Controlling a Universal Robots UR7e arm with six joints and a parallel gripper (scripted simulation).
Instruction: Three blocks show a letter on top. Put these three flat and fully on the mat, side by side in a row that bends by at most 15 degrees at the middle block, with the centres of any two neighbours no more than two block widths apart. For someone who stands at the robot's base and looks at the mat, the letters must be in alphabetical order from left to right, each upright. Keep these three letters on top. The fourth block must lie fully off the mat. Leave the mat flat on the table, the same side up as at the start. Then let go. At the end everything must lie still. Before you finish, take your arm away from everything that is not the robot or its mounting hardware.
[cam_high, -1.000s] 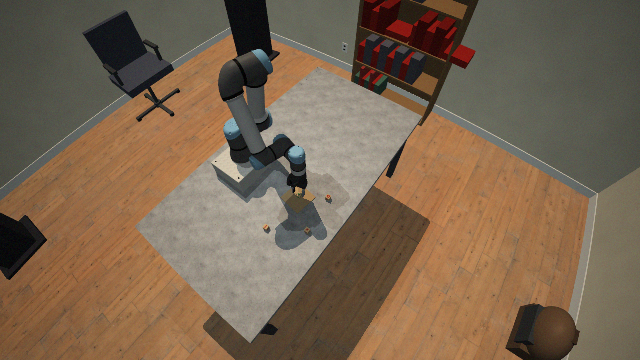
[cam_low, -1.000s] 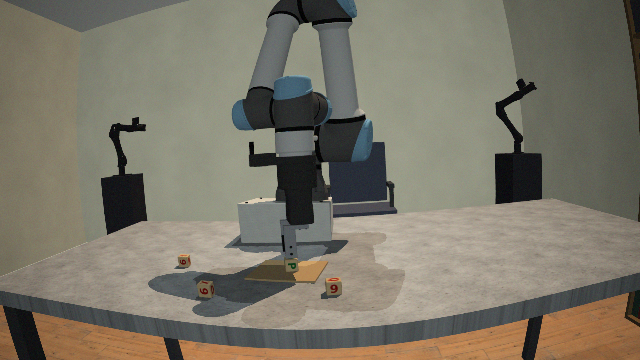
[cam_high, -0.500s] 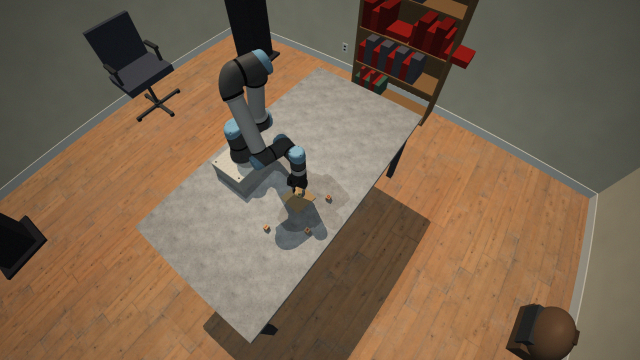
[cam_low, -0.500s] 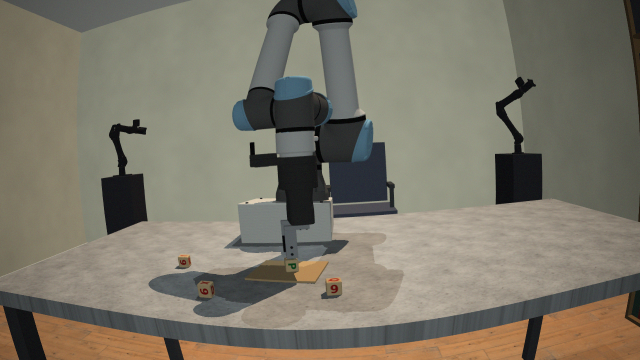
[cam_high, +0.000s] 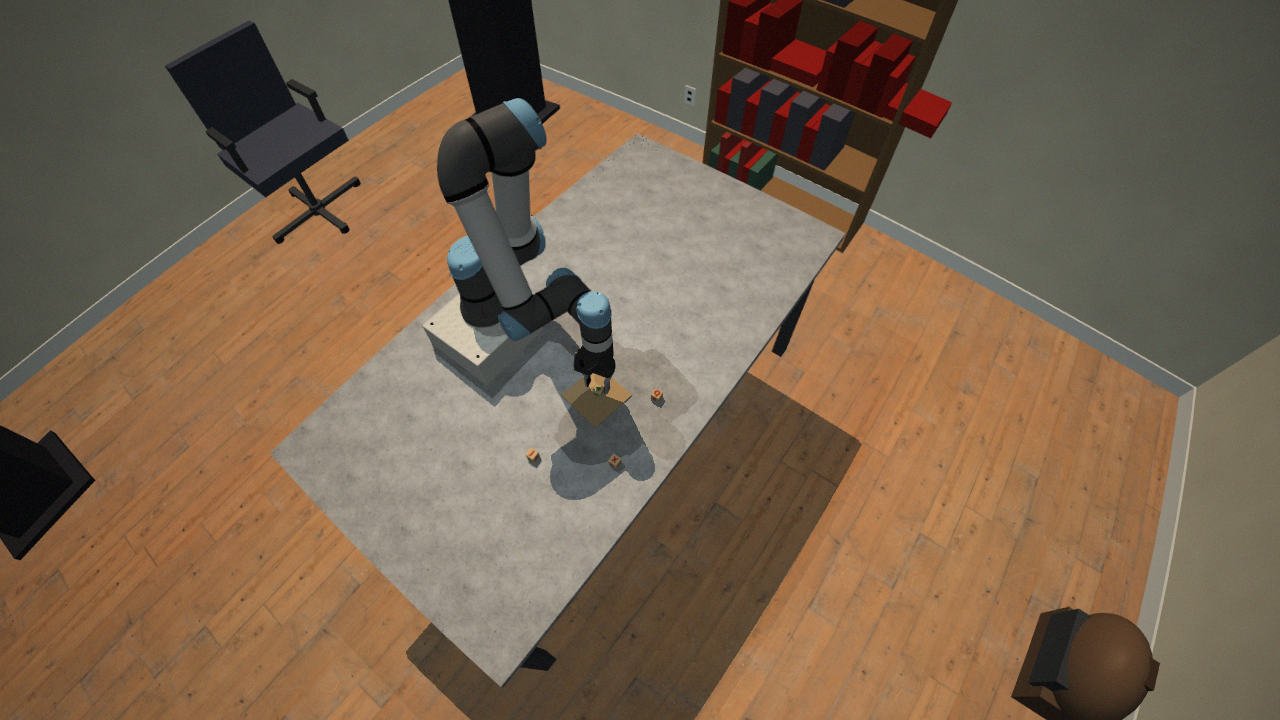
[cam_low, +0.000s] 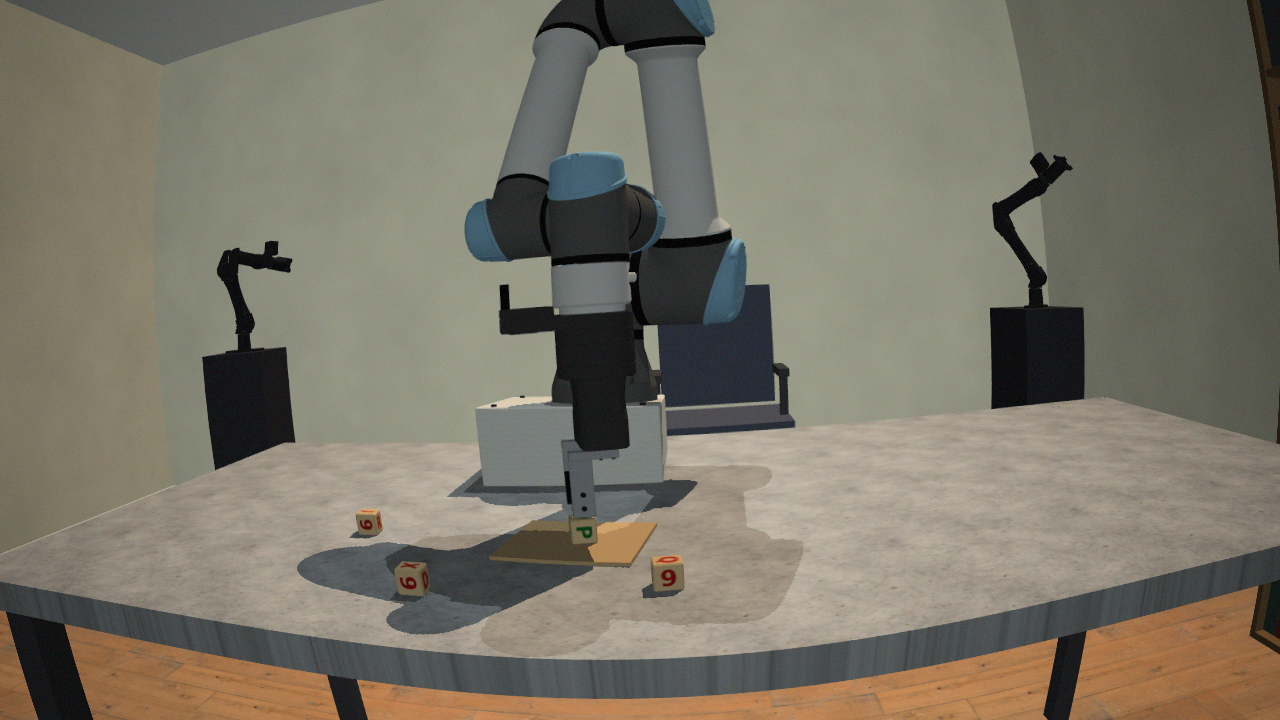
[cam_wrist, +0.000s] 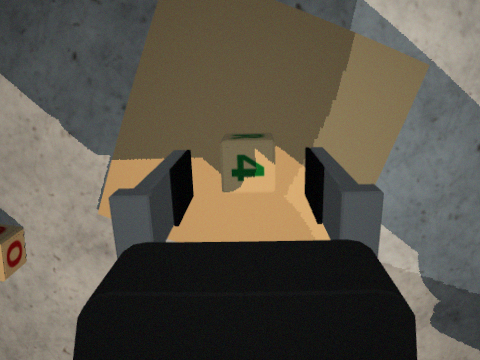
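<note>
Now: hand 50 mm above the tan mat and 10 mm to the left of it. From my hand the other things lie so: X block (150 mm to the right, 150 mm ahead, 40 mm below); Q block (150 mm ahead, 70 mm to the left, 40 mm below).
</note>
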